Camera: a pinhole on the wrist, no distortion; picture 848 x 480 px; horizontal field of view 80.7 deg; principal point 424.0 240.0 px. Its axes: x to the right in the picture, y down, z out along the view. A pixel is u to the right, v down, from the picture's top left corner.
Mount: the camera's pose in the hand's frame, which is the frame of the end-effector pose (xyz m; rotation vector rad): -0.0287 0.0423 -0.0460 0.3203 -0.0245 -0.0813
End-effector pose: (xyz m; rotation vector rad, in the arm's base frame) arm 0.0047 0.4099 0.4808 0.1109 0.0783 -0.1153
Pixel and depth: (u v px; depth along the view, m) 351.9 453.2 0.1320
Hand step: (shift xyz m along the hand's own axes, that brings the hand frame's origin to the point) -0.0483 0.0559 0.0968
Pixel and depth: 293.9 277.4 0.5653
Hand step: -0.1932 -0.0825 0.5021
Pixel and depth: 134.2 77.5 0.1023
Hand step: -0.0942 -0.0163 0.0399
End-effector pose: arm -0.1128 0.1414 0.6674 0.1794 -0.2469 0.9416
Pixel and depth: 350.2 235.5 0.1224
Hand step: -0.0513 0.0044 0.0696
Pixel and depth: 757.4 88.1 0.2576
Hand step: 0.1273 -0.1270 0.1756
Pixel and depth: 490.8 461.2 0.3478
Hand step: 0.0165 0.0752 0.3332
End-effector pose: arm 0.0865 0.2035 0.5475 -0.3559 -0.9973 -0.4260
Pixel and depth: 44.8 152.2 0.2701
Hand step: -0.2468 -0.0701 0.1930
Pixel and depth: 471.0 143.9 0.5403
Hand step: -0.0059 -0.2297 0.4344
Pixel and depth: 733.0 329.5 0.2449
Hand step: 0.1167 -0.0056 0.2019
